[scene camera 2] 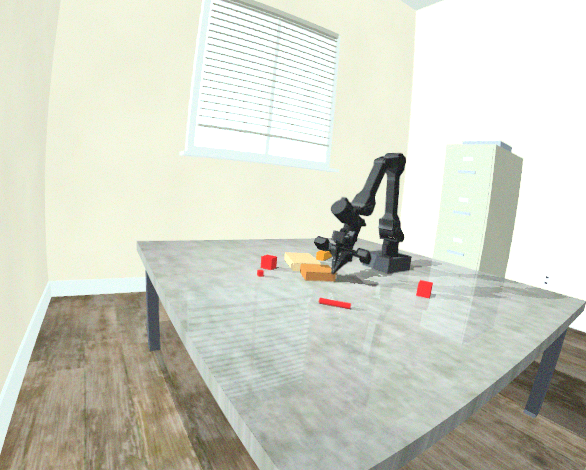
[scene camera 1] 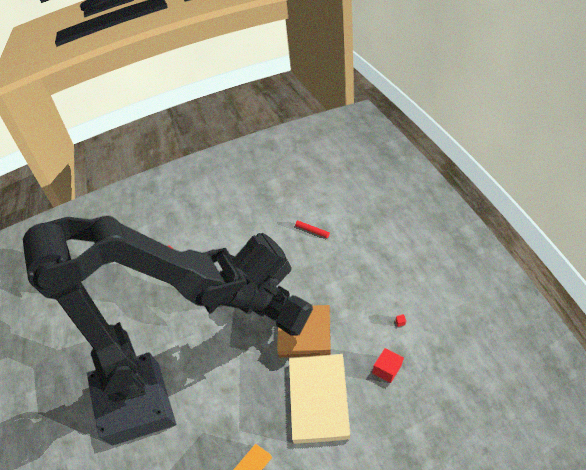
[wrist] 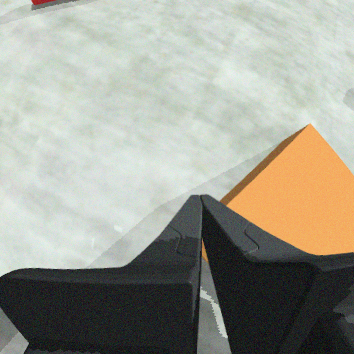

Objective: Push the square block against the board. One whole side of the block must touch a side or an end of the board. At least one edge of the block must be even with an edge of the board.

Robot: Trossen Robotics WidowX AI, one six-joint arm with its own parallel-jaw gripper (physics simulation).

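Places are measured from the arm's base along level axes (x left, y ahead, z down), in centimetres.
Pixels of known places: gripper, between the fingertips: [scene camera 2: 332, 273] [scene camera 1: 287, 302] [wrist: 198, 202]; arm's base, origin of its link: [scene camera 2: 389, 255] [scene camera 1: 127, 383].
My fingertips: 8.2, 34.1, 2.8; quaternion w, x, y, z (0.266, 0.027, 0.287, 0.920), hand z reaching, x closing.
Observation:
For each thing: its middle in the pictures, then the offset to it from my fingertips, as dx, dy, dz.
- square block, middle of its body: [wrist: 298, 240] [scene camera 1: 304, 331] [scene camera 2: 317, 272] -6.6, +1.0, +1.4
- cream board, middle of its body: [scene camera 1: 318, 398] [scene camera 2: 301, 261] -20.7, -1.3, +1.4
- tiny red cube, middle of its body: [scene camera 1: 400, 320] [scene camera 2: 260, 273] -11.6, +19.3, +2.0
- red rod, middle of its body: [scene camera 1: 312, 229] [scene camera 2: 334, 303] +17.4, +11.6, +2.1
- yellow-orange piece, middle of its body: [scene camera 2: 329, 252] -32.9, -22.7, +1.3
The square block [scene camera 1: 317, 337] [scene camera 2: 318, 273] [wrist: 305, 205] is orange and lies flat. In scene view 1 it is at the upper end of the cream board [scene camera 1: 318, 400] [scene camera 2: 300, 260]. Its near side faces that end, roughly parallel, very close or touching; I cannot tell whether the whole side touches. The block sits shifted left, so its left and right edges are out of line with the board's long edges. My gripper [scene camera 2: 333, 272] [wrist: 198, 202] is shut and empty, its tips low beside the block's arm-side face. In scene view 1 the tips are hidden behind the gripper body.
A red cube [scene camera 1: 389, 364] [scene camera 2: 268, 262] and a tiny red cube [scene camera 1: 400, 320] [scene camera 2: 260, 273] lie right of the board in scene view 1. A red rod [scene camera 1: 312, 229] [scene camera 2: 335, 303] lies beyond the block. Another red cube [scene camera 2: 424, 289] and a yellow-orange piece [scene camera 1: 254, 457] [scene camera 2: 323, 255] lie farther off.

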